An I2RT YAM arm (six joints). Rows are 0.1 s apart.
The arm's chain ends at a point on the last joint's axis. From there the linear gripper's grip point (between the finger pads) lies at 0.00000 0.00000 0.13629 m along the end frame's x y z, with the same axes.
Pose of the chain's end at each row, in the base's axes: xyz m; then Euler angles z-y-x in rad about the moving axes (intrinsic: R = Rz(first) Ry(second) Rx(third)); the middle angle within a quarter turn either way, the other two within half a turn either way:
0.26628, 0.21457, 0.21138, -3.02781, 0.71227, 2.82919
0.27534, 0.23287, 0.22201, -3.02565, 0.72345, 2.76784
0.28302, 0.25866, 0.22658, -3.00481, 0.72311, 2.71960
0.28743, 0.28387, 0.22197, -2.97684, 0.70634, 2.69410
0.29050, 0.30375, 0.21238, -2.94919, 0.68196, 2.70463
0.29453, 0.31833, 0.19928, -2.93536, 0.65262, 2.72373
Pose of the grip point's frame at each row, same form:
0.34574, 0.26581, 0.11322, -3.02781, 0.71227, 2.82919
0.35301, 0.29201, 0.12691, -3.02565, 0.72345, 2.76784
0.35691, 0.32518, 0.13336, -3.00481, 0.72311, 2.71960
0.35643, 0.35512, 0.12850, -2.97684, 0.70634, 2.69410
0.35587, 0.37525, 0.11651, -2.94919, 0.68196, 2.70463
0.35725, 0.38796, 0.10031, -2.93536, 0.65262, 2.72373

